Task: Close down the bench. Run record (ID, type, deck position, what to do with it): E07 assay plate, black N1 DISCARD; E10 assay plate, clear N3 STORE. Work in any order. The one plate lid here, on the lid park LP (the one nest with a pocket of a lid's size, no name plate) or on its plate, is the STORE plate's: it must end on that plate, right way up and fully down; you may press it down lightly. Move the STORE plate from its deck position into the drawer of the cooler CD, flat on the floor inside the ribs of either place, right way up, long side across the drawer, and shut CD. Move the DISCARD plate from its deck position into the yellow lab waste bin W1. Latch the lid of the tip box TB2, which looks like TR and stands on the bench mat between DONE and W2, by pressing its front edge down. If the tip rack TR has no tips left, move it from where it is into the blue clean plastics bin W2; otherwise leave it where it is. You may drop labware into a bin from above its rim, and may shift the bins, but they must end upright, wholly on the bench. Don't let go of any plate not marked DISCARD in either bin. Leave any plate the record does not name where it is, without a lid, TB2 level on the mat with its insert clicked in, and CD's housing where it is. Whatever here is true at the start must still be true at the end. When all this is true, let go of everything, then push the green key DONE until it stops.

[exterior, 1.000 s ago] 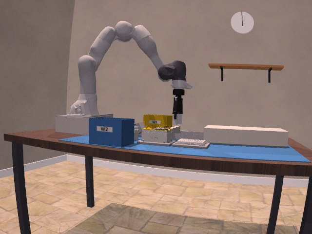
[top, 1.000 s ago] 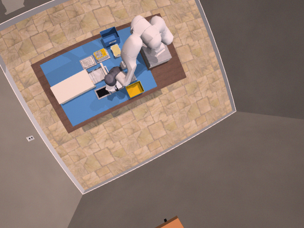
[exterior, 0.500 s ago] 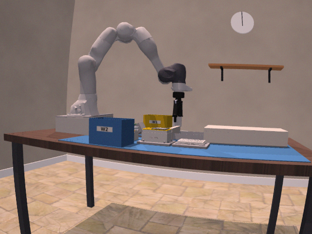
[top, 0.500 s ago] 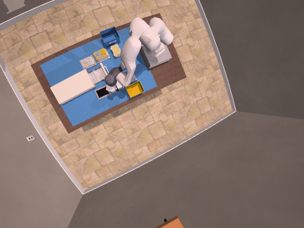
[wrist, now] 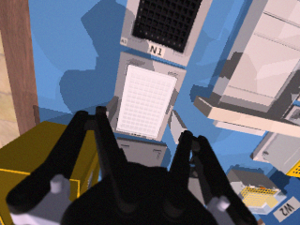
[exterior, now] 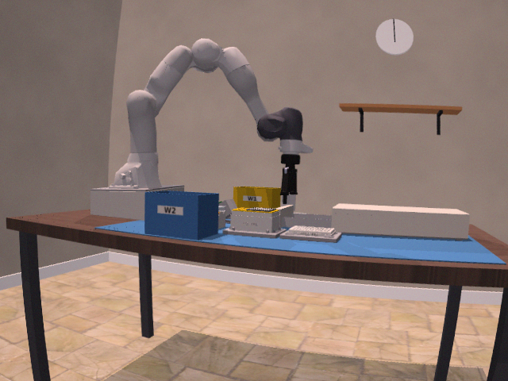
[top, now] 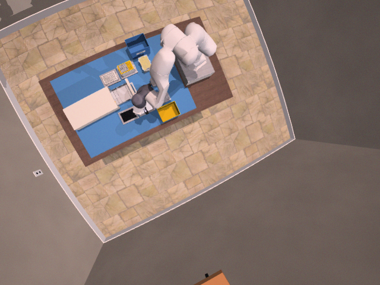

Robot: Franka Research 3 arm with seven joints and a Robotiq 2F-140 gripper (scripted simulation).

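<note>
My gripper is now 30 mm above the white plate lid. From my hand the other things lie so: nest N1: 170 mm ahead, 50 mm below, 10 mm to the right; grey nest N3: 50 mm below; black plate: 170 mm ahead, 40 mm below, 10 mm to the right.
</note>
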